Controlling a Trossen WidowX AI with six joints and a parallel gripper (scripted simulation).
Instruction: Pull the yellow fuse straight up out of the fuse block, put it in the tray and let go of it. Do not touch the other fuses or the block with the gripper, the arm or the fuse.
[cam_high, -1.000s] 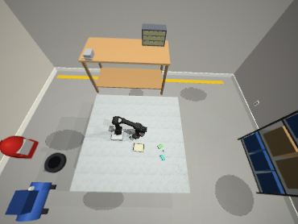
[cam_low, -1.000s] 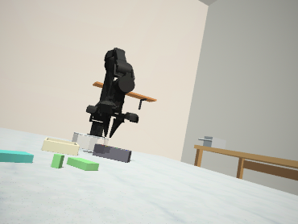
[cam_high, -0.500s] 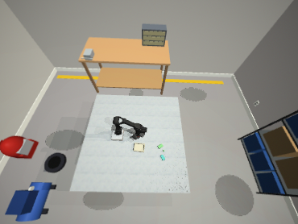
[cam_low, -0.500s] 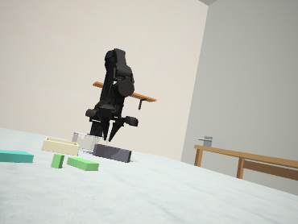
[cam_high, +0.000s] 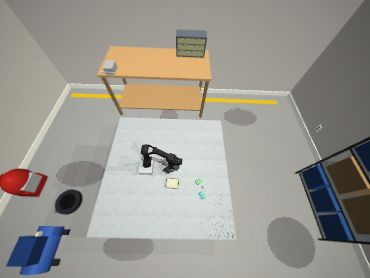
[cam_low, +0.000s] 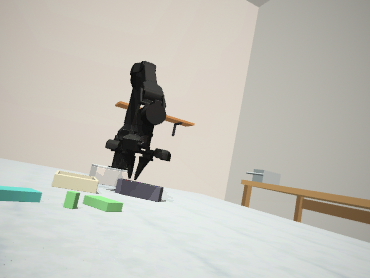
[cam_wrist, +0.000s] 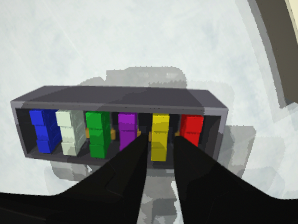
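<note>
The yellow fuse lies 20 mm below my gripper tip. Round my gripper tip: purple fuse (10 mm ahead, 10 mm to the left, 20 mm below); green fuse (20 mm ahead, 30 mm to the left, 20 mm below); red fuse (10 mm behind, 10 mm to the right, 20 mm below).
</note>
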